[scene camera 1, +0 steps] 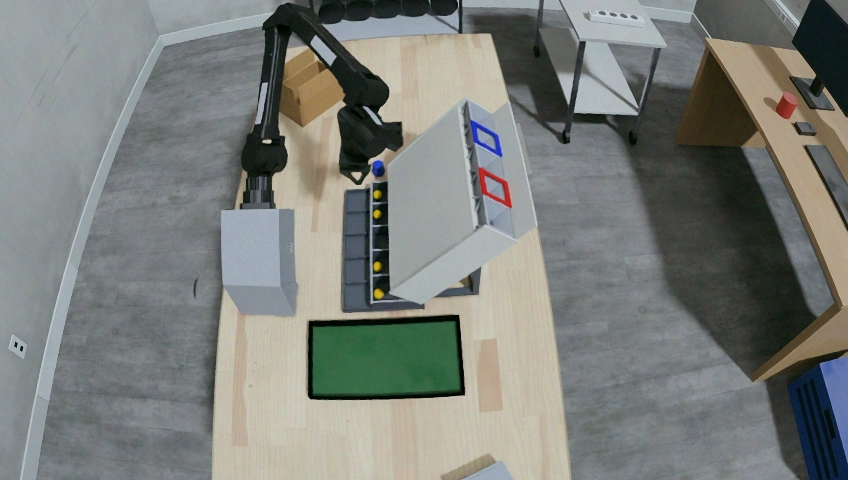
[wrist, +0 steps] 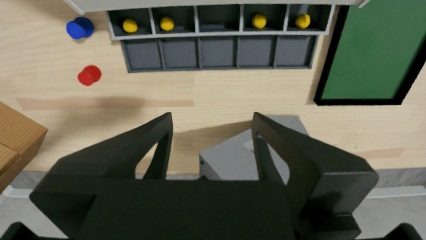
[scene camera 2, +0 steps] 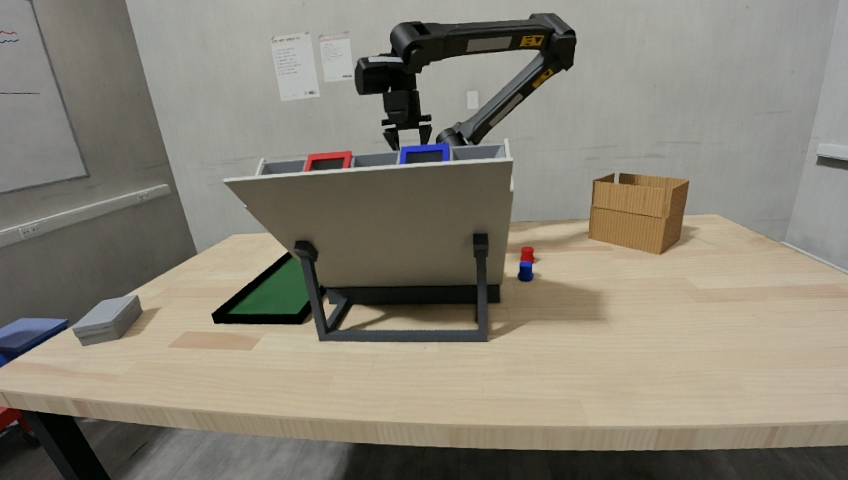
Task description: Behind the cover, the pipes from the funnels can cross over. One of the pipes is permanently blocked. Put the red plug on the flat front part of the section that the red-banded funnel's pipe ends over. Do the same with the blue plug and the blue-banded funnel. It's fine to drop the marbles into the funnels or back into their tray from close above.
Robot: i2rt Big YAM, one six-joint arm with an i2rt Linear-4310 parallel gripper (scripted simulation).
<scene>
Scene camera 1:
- my gripper: 359, 174
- cardboard box: 319, 92
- green marble tray: 347, 359
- grey cover: 430, 210
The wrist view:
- my gripper: 212, 119
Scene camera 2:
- my gripper: 411, 162
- cardboard box: 632, 213
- green marble tray: 280, 296
</scene>
